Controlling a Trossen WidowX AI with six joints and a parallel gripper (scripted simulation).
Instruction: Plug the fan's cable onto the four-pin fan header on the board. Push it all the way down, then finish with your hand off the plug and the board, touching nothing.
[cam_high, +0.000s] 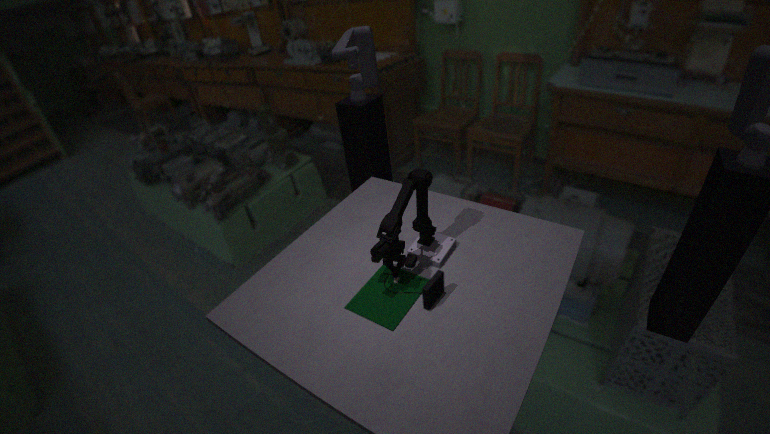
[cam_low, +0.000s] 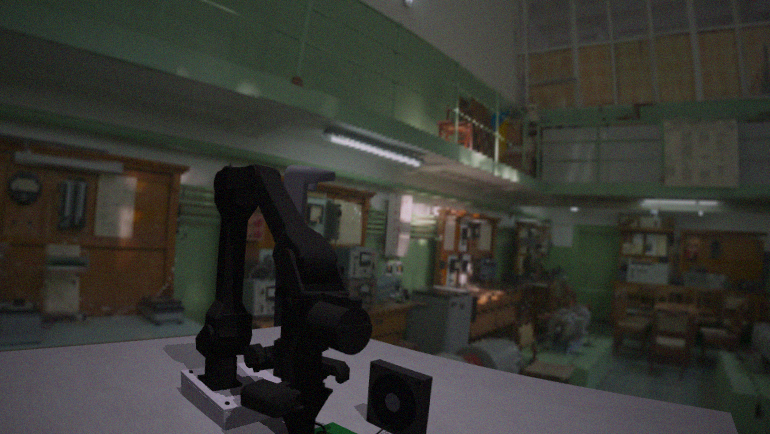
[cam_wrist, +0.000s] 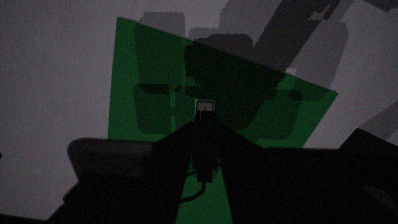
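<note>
Now: the dark plug 10 mm ahead of my gripper tip and 10 mm above it. Round my gripper tip: black fan 30 mm ahead, 190 mm to the left, 10 mm above; green board 90 mm ahead, 10 mm to the left, 60 mm below.
</note>
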